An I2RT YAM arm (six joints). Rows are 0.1 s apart.
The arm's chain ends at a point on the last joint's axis. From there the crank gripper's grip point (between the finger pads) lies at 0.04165 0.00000 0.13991 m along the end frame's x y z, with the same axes.
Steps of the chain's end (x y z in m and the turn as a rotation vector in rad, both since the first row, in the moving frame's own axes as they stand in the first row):
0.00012, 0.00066, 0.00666, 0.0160, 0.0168, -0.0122
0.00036, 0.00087, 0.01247, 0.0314, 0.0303, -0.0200
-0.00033, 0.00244, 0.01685, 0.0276, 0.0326, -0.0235
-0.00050, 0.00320, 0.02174, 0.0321, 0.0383, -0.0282
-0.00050, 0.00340, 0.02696, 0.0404, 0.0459, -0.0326
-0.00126, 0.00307, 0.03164, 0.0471, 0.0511, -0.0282
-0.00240, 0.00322, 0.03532, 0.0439, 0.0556, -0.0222
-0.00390, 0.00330, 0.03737, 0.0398, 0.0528, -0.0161
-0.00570, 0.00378, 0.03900, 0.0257, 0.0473, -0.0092
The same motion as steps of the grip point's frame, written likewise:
0.00245, -0.00210, 0.00592, 0.0160, 0.0168, -0.0122
0.00453, -0.00438, 0.01106, 0.0314, 0.0303, -0.0200
0.00415, -0.00243, 0.01535, 0.0276, 0.0326, -0.0235
0.00475, -0.00251, 0.01995, 0.0321, 0.0383, -0.0282
0.00576, -0.00367, 0.02476, 0.0404, 0.0459, -0.0326
0.00572, -0.00474, 0.02915, 0.0471, 0.0511, -0.0282
0.00523, -0.00388, 0.03264, 0.0439, 0.0556, -0.0222
0.00337, -0.00295, 0.03485, 0.0398, 0.0528, -0.0161
0.00085, -0.00020, 0.03682, 0.0257, 0.0473, -0.0092

